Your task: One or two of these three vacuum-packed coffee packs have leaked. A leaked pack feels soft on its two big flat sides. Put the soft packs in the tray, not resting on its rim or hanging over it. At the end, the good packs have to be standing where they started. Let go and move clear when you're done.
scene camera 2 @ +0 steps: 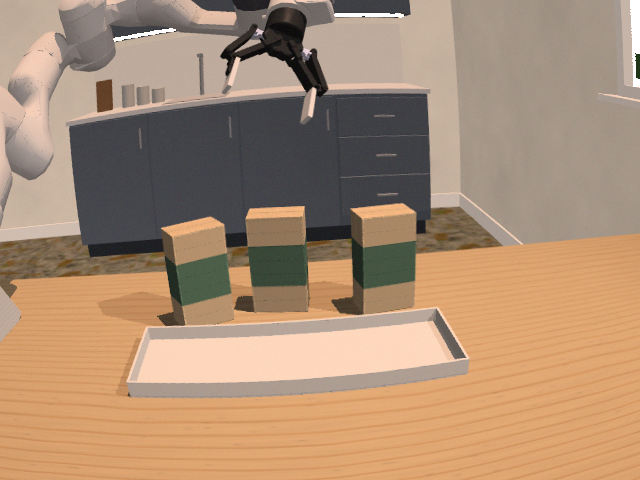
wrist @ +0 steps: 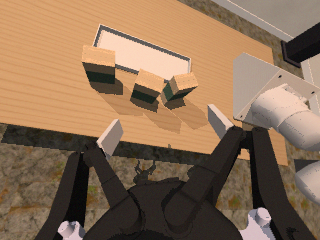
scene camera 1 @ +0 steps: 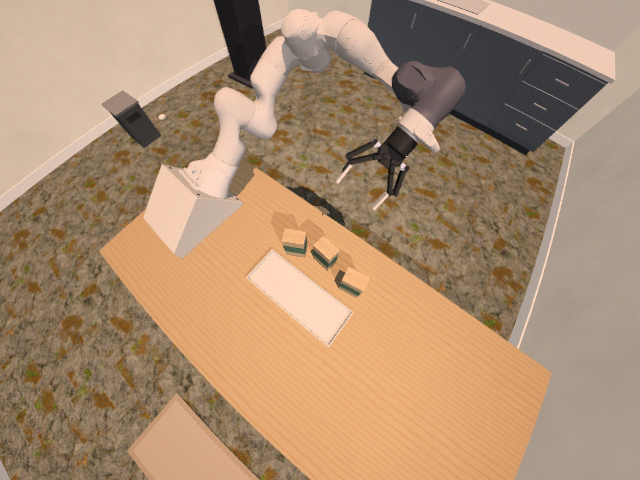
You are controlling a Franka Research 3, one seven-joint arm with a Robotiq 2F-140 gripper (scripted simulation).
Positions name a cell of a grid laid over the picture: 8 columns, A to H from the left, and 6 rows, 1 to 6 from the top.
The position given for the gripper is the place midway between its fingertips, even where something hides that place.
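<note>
The gripper appears in scene camera 2 as the gripper (scene camera 2: D2), in scene camera 1 as the gripper (scene camera 1: E3) and in the wrist view as the gripper (wrist: E3). A shallow white tray (scene camera 2: C5), (scene camera 1: E4) and (wrist: D2) shares the scene with it.
</note>
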